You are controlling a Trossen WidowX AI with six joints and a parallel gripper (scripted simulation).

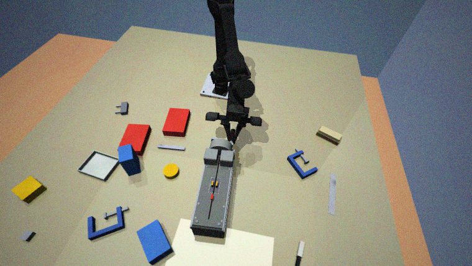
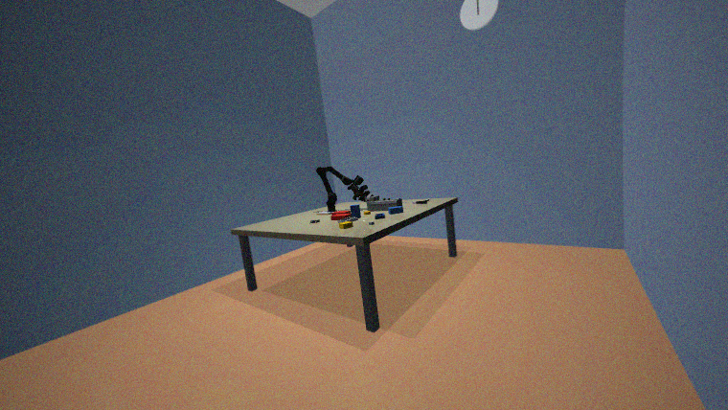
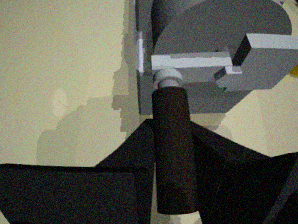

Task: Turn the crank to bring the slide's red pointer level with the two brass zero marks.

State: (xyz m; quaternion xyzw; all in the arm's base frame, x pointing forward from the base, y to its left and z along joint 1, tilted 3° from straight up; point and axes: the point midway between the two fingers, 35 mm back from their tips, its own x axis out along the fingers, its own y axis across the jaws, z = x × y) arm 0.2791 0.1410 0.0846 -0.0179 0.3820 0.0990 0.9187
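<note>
Now: gripper tip 2 cm below the dark crank handle and 2 cm past it. The rest, counted from my gripper tip: tan block: 33 cm to the left, 20 cm behind, 5 cm below; red pointer: 21 cm ahead, 2 cm above, 1 cm to the left; grey strip: 36 cm to the left, 6 cm below, 4 cm ahead.
</note>
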